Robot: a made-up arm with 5 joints.
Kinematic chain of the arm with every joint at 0, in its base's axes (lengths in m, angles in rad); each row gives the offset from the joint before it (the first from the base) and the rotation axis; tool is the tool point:
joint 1: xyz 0 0 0.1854 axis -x
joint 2: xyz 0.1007 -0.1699 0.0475 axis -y
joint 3: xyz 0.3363 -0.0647 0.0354 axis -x
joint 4: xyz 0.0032 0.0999 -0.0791 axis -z
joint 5: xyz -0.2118 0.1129 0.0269 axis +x
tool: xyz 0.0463 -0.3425 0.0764
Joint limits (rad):
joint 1: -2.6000..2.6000
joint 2: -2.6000..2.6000
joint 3: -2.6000..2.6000
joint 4: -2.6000..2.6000
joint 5: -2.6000..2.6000
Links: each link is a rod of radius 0.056 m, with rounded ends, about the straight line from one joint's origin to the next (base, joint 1, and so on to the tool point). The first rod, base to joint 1, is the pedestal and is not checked.
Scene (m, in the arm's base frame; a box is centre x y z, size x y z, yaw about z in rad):
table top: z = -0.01
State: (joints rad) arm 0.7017 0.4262 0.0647 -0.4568 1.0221
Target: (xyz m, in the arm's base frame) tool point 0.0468 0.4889 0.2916
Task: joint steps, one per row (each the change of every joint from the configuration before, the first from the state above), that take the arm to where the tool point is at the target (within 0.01 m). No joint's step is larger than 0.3 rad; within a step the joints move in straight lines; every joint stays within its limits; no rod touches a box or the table.
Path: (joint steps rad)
1: 0.0182 0.1037 -0.2415 0.1571 0.2513
2: 0.0182 0.1036 -0.2415 0.1571 0.2513
3: 0.0183 0.1037 -0.2415 0.1571 0.2513
4: 0.0182 0.1037 -0.2416 0.1572 0.2513
5: 0.0182 0.1036 -0.2415 0.1571 0.2513

